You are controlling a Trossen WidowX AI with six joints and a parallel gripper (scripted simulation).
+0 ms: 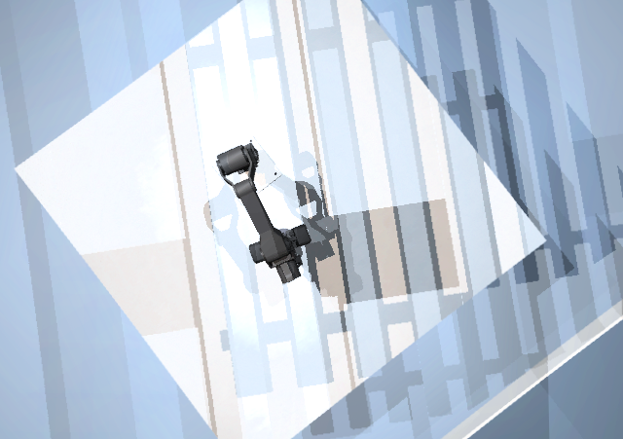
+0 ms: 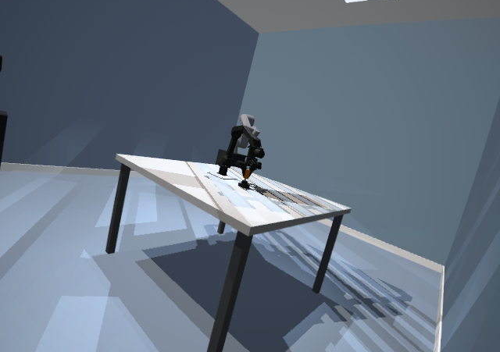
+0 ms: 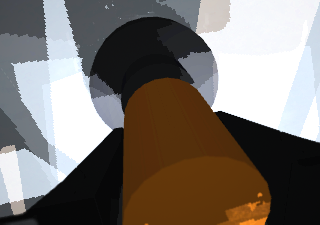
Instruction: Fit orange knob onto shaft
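Now: gripper tip 4 cm above the dark round pedestal. The rest, counted from my gripper tip: orange knob: 3 cm above.
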